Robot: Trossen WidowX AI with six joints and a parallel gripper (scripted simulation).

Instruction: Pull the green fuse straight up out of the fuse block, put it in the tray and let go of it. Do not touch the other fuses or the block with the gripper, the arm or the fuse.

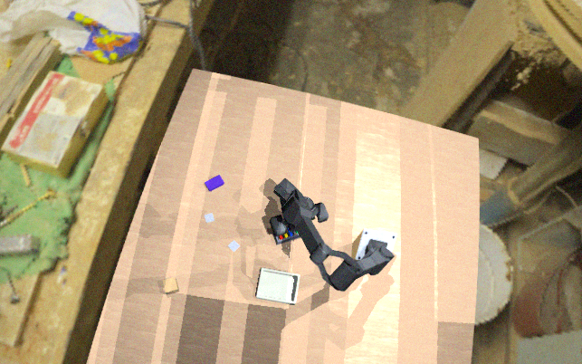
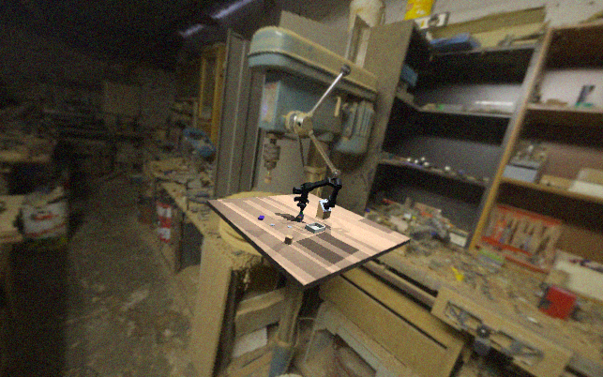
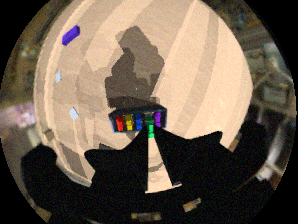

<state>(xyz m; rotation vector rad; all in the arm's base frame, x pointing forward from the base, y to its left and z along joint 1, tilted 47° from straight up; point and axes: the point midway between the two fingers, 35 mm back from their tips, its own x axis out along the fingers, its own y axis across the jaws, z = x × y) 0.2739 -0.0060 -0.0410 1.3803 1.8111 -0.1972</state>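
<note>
My gripper tip is now 20 cm to the right of the white tray, 6 cm above it and 2 cm short of it. From my gripper tip the other things lie so: purple block (32 cm ahead, 12 cm to the right, 6 cm below); then brown cube (37 cm ahead, 28 cm to the left, 4 cm below); then green fuse (1 cm below).
</note>
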